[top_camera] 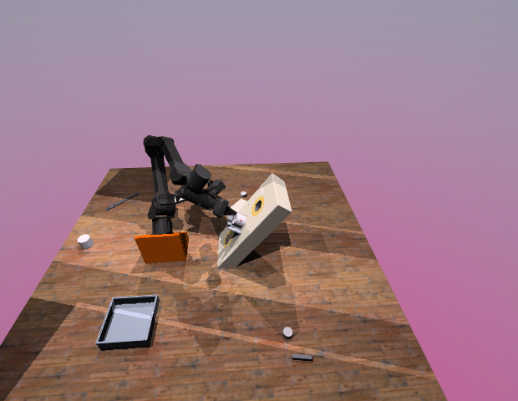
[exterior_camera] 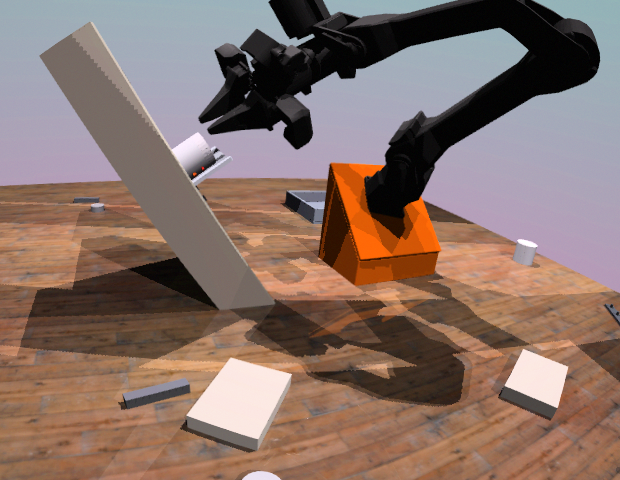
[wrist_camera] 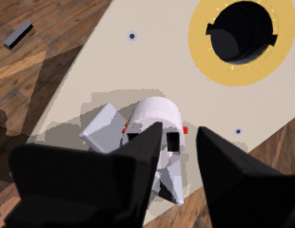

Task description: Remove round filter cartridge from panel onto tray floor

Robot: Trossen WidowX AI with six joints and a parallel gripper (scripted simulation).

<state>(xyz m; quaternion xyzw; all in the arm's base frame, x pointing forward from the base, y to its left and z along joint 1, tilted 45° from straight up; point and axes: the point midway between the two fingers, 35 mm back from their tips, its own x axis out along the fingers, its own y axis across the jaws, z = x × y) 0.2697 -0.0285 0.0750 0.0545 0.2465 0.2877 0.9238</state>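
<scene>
My gripper tip is 40 mm above the round filter cartridge and 10 mm short of it. Also, from my gripper tip: grey tray 330 mm to the right, 320 mm behind, 200 mm below; then beige service panel 50 mm below, 50 mm ahead, 10 mm to the left; then grey bracket 70 mm below.
</scene>
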